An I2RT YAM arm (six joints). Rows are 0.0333 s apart.
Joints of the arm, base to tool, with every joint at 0 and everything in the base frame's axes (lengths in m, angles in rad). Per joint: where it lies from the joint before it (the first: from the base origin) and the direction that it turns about. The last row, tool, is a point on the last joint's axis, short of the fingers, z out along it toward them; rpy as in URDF.
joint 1: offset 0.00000 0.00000 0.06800 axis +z
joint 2: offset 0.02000 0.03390 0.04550 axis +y
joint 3: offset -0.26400 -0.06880 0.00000 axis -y
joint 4: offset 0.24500 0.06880 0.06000 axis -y
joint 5: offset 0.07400 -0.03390 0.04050 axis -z
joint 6: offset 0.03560 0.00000 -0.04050 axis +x
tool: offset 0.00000 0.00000 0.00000 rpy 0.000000 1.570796 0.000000
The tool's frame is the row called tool.
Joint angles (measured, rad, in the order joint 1, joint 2, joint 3, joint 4, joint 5, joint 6), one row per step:
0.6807, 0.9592, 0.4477, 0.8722, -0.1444, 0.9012
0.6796, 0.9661, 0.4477, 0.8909, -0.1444, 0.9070
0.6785, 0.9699, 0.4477, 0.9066, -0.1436, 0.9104
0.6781, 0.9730, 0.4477, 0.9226, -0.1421, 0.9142
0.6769, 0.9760, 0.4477, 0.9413, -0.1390, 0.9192
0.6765, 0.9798, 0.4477, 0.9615, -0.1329, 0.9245
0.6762, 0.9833, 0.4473, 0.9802, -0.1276, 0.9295
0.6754, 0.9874, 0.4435, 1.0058, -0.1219, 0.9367
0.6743, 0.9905, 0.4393, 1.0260, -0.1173, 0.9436
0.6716, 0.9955, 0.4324, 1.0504, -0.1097, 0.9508
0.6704, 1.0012, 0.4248, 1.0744, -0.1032, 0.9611
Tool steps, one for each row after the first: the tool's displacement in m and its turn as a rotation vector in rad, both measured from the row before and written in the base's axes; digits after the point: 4 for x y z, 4 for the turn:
0.0006, 0.0002, 0.0006, 0.0111, -0.0052, 0.0010
0.0002, -0.0001, 0.0009, 0.0098, -0.0067, -0.0006
0.0000, -0.0002, 0.0010, 0.0109, -0.0071, -0.0004
0.0001, -0.0004, 0.0013, 0.0139, -0.0081, -0.0021
0.0001, -0.0003, 0.0013, 0.0155, -0.0077, -0.0038
0.0000, -0.0003, 0.0010, 0.0141, -0.0068, -0.0030
-0.0002, -0.0006, 0.0004, 0.0175, -0.0075, -0.0028
-0.0001, -0.0006, 0.0000, 0.0139, -0.0043, -0.0021
0.0002, -0.0009, -0.0009, 0.0150, -0.0030, -0.0061
0.0000, -0.0006, -0.0013, 0.0154, 0.0000, -0.0021

